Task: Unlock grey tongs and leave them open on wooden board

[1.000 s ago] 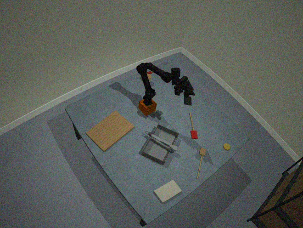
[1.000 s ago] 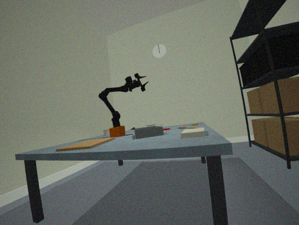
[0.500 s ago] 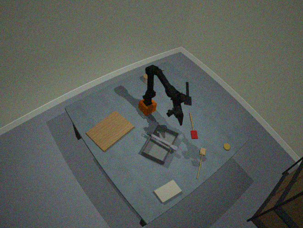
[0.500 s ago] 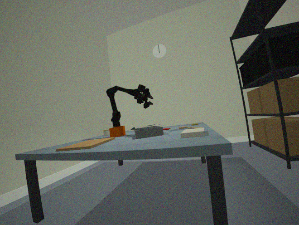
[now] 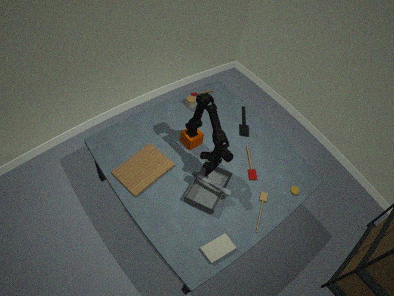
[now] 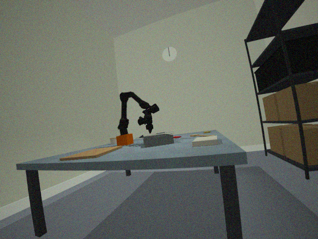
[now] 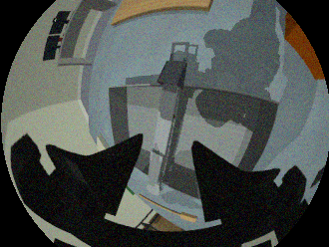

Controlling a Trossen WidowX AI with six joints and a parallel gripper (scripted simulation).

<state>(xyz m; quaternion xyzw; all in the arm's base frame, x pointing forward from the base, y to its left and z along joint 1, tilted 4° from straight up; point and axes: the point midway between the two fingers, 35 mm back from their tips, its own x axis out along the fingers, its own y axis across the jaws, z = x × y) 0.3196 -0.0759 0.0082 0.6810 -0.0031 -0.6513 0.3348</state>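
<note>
Now: the grey roasting tin 70 mm below my gripper tip, 50 mm ahead of it and 10 mm to the right of it. Round my gripper tip: red spatula (350 mm to the left, 90 mm below, 50 mm ahead); then wooden board (310 mm to the right, 270 mm behind, 90 mm below); then white block (430 mm ahead, 190 mm to the right, 80 mm below).
</note>
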